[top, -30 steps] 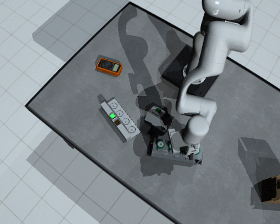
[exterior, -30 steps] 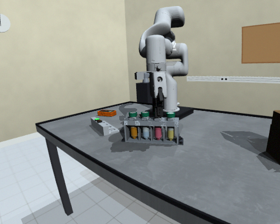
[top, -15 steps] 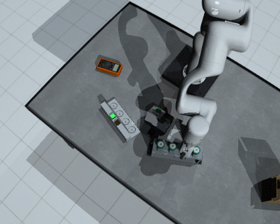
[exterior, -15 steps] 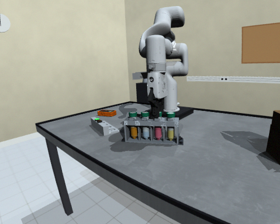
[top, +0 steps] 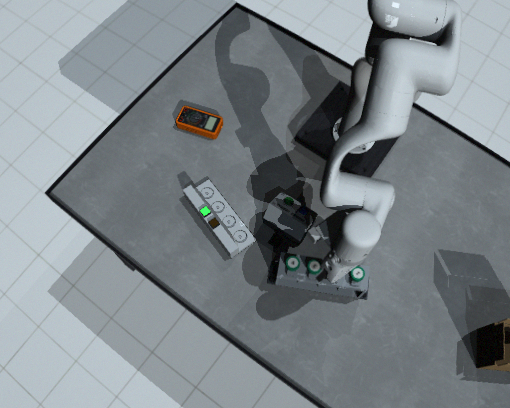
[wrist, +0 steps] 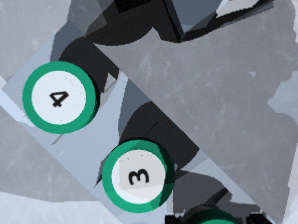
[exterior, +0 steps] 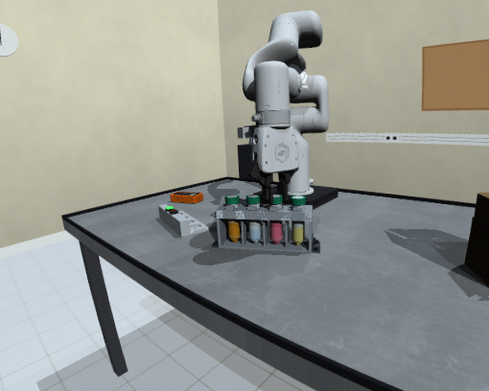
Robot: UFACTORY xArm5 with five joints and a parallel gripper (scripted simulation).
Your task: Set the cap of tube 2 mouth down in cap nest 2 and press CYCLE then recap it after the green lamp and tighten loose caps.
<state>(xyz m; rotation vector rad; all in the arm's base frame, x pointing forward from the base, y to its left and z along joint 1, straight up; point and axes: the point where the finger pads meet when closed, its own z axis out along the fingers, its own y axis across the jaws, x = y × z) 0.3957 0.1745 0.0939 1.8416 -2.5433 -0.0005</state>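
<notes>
Right now my hand is 1 cm above the tube 2's threaded neck. Also, from my hand: key housing: 8 cm behind, 18 cm to the right, 8 cm below; then green key: 10 cm behind, 20 cm to the right, 6 cm below; then blue key: 10 cm behind, 16 cm to the right, 6 cm below.
</notes>
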